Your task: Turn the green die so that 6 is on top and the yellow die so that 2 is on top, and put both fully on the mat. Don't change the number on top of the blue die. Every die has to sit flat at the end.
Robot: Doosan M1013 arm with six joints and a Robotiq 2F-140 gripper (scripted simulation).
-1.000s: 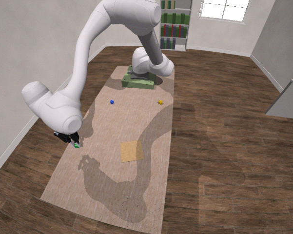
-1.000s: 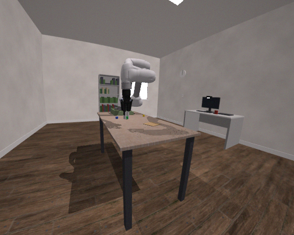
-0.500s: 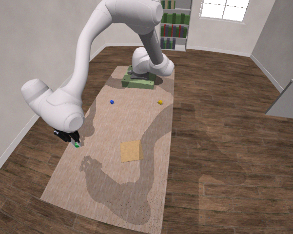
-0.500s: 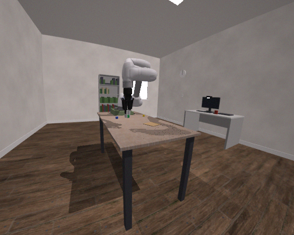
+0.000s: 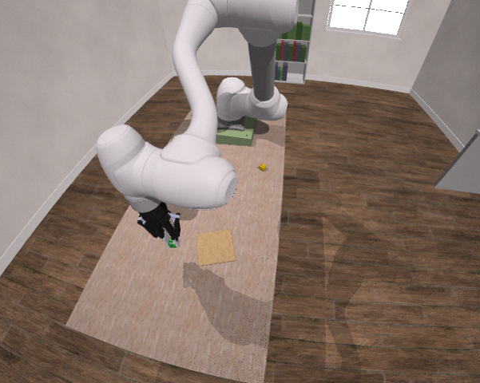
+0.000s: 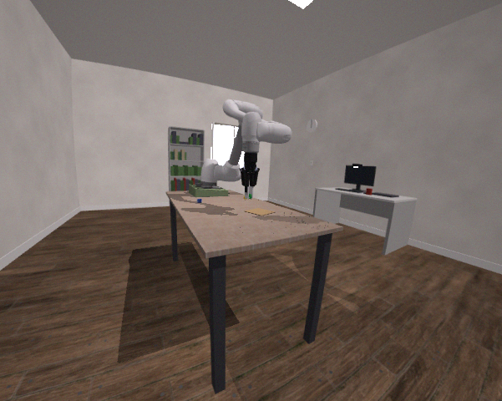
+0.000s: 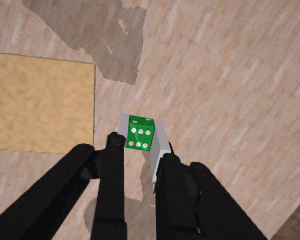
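The tan mat lies 50 mm behind my hand, 130 mm to the left of it and 130 mm below it. The rest, counted from my hand: green die (20 mm below); then blue die (490 mm behind, 110 mm to the right, 120 mm below); then yellow die (500 mm behind, 310 mm to the left, 120 mm below).
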